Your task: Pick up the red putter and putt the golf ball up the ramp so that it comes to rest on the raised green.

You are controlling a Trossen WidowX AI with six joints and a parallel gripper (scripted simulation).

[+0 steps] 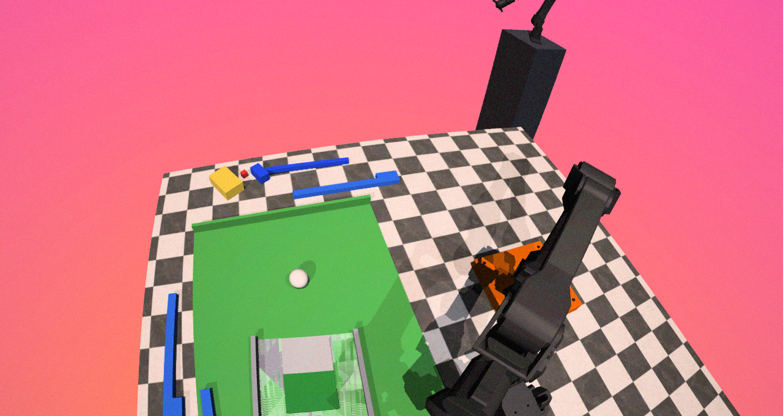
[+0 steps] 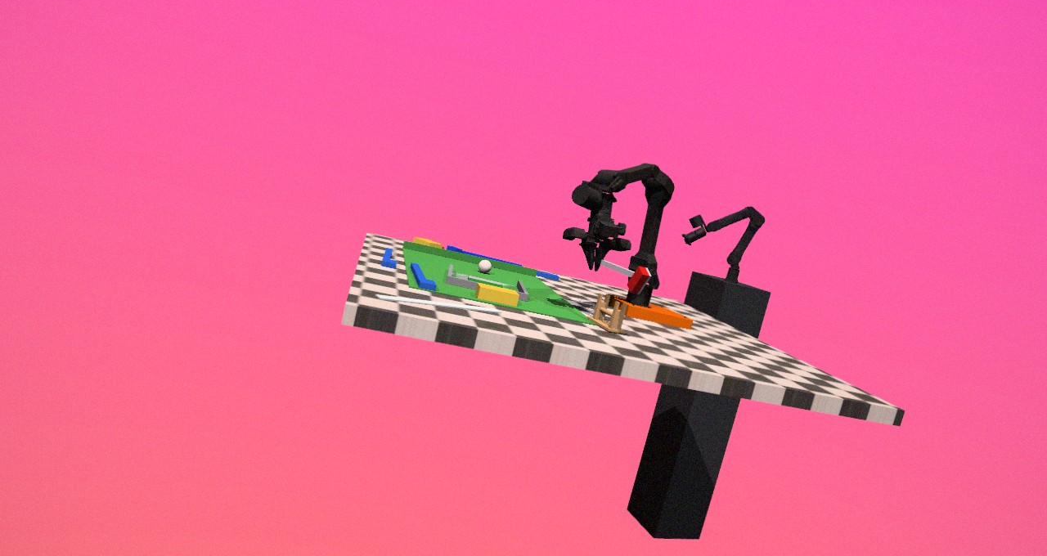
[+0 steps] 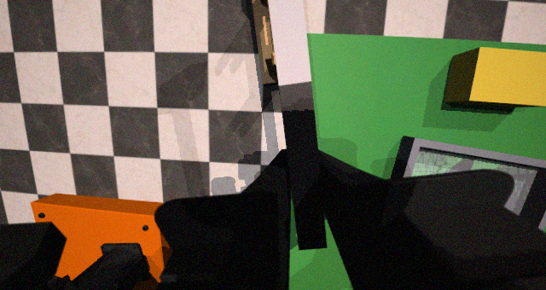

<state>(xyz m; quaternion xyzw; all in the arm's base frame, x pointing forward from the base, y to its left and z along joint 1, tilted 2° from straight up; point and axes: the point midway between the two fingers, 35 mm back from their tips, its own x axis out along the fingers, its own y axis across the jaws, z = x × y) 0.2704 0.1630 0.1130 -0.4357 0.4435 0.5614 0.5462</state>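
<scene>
The red putter is 11 cm to the left of my gripper tip, 3 cm above it and 1 cm behind it. From my gripper tip the other things lie so: green mat: 27 cm to the right, 20 cm ahead, 12 cm below; white golf ball: 42 cm to the right, 16 cm ahead, 10 cm below; wooden stand: 13 cm to the left, 9 cm below.
</scene>
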